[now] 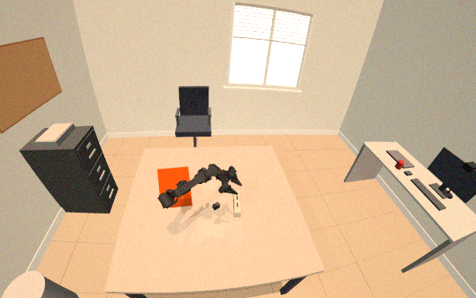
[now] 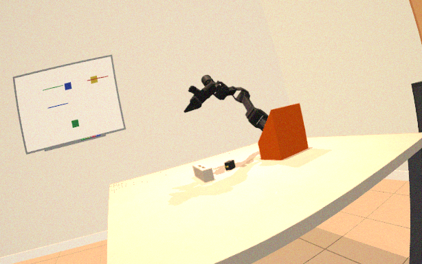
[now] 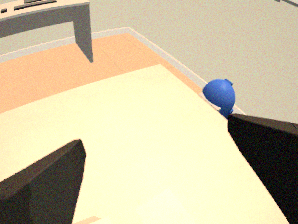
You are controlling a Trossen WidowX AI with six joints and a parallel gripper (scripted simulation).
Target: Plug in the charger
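Now: gripper tip 32 cm above the two-prong charger, 15 cm to the right of it and 9 cm past it.
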